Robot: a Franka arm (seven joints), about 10 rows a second.
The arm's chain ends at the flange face. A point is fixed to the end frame.
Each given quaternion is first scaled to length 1.
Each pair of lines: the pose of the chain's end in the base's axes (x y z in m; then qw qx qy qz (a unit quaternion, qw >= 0)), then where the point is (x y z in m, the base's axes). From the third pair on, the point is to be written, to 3 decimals.
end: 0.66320, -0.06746, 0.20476, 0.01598, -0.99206, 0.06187, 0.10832
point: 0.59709 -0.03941 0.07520
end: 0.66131, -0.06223, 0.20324, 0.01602, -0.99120, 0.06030, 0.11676
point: 0.59293 -0.03421 0.07485
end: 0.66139, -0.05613, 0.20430, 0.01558, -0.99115, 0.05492, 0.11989
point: 0.592 -0.029 0.076
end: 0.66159, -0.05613, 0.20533, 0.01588, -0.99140, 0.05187, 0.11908
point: 0.592 -0.029 0.077
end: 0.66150, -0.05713, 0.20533, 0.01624, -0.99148, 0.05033, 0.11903
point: 0.592 -0.030 0.077
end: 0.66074, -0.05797, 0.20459, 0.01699, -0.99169, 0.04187, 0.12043
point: 0.591 -0.032 0.077
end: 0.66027, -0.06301, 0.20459, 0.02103, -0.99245, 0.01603, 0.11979
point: 0.589 -0.038 0.077
